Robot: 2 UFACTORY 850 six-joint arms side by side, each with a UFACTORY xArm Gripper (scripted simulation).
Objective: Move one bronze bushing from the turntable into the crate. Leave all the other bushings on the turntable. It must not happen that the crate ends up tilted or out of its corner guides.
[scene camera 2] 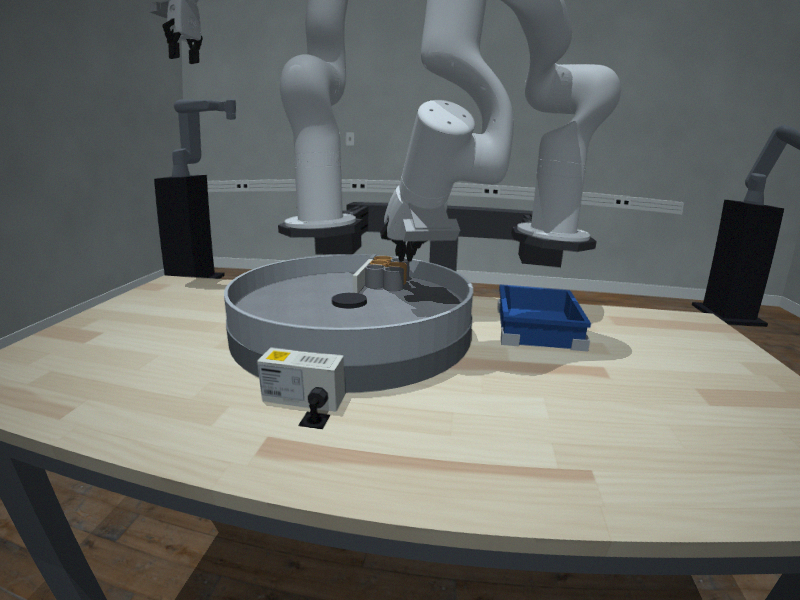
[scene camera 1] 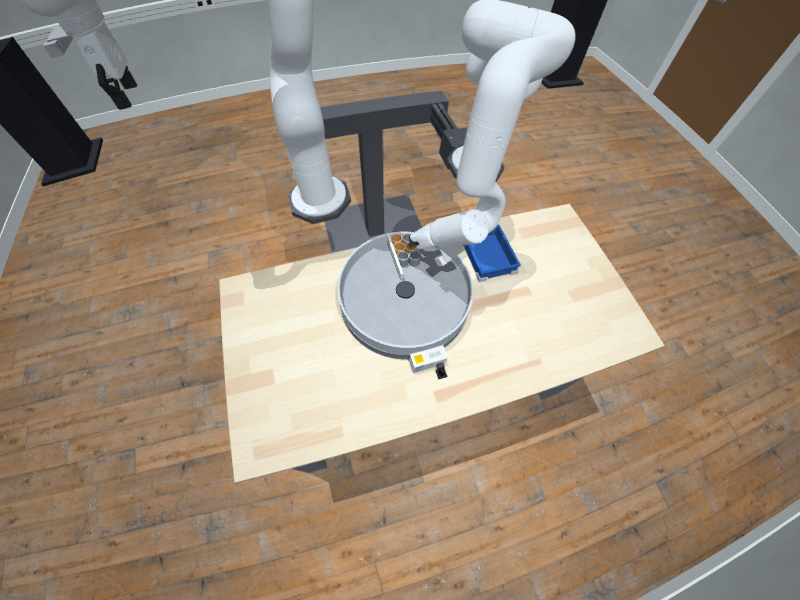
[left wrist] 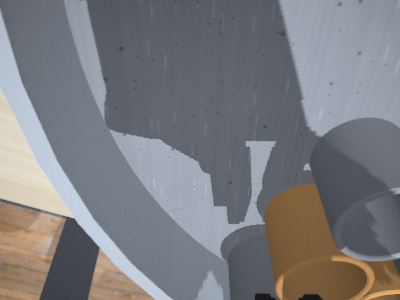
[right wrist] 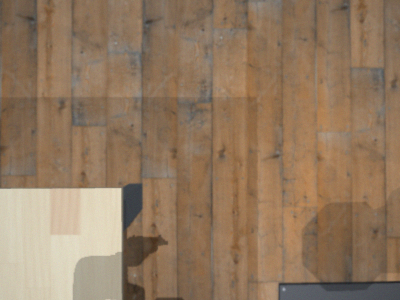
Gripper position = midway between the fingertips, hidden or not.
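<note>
Blue crate (scene camera 2: 525, 305), (scene camera 1: 495, 251); out of frame in the left wrist view, out of frame in the right wrist view. My left gripper (scene camera 2: 404, 256). My right gripper (scene camera 1: 128, 97).
</note>
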